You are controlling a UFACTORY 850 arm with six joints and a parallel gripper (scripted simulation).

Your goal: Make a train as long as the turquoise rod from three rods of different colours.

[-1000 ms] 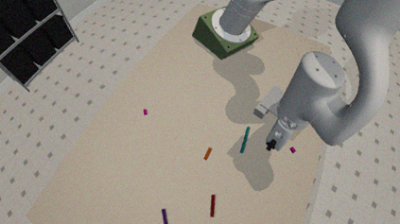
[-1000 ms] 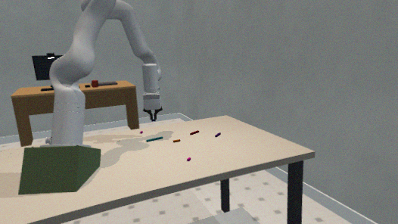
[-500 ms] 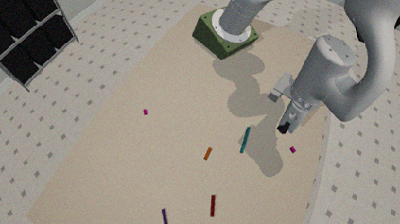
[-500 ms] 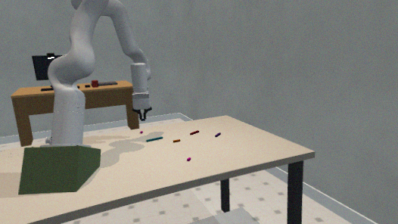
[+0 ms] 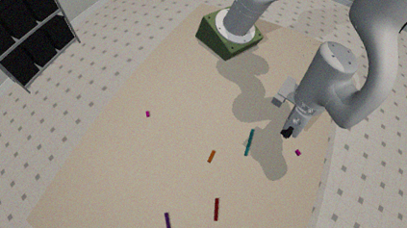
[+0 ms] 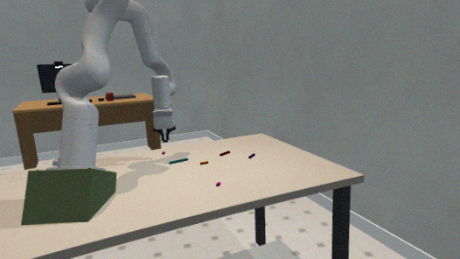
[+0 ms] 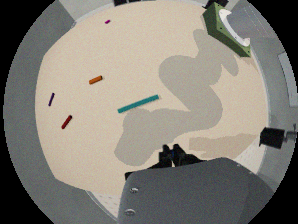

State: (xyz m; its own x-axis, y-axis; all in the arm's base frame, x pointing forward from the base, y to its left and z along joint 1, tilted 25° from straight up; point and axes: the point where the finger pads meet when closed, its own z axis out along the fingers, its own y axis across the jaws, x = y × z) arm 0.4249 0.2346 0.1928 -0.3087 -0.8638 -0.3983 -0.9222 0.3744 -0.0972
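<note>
Right now my hand is 10 cm to the left of the turquoise rod, 10 cm above it and 3 cm short of it. The rest, counted from my hand: red rod: 28 cm ahead, 13 cm to the right, 10 cm below; orange rod: 20 cm to the right, 12 cm ahead, 10 cm below; blue rod: 2 cm below.
</note>
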